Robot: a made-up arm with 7 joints. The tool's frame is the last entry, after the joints.
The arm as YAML. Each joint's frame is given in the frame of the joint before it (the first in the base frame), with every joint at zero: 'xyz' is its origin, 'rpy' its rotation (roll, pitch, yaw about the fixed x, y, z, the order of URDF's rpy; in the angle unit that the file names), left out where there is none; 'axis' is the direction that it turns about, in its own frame. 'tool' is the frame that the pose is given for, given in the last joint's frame.
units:
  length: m
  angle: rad
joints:
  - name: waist
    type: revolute
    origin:
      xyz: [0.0, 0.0, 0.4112]
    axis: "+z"
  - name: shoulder
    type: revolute
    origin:
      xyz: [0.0, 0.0, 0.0]
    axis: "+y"
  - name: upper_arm
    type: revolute
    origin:
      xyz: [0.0, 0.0, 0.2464]
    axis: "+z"
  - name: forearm
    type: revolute
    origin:
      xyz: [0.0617, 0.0, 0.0]
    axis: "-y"
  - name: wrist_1
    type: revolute
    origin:
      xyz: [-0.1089, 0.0, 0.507]
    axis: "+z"
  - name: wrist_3
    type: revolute
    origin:
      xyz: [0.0, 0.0, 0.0]
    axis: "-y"
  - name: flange
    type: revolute
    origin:
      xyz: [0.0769, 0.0, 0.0]
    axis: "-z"
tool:
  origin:
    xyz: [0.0, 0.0, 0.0]
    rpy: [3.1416, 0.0, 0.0]
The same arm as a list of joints. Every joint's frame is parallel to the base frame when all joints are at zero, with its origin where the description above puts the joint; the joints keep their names.
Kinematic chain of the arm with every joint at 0, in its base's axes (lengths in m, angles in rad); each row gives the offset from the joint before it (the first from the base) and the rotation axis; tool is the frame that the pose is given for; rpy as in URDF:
waist: xyz 0 0 0.4112 axis +z
shoulder: xyz 0 0 0 axis +y
upper_arm: xyz 0 0 0.2464 axis +z
forearm: xyz 0.0617 0 0 axis -y
wrist_1: xyz -0.1089 0 0.507 axis +z
wrist_3: xyz 0 0 0 axis -y
flange: xyz 0.0769 0 0 axis -z
tool: xyz 0 0 0 rpy -3.1416 0 0

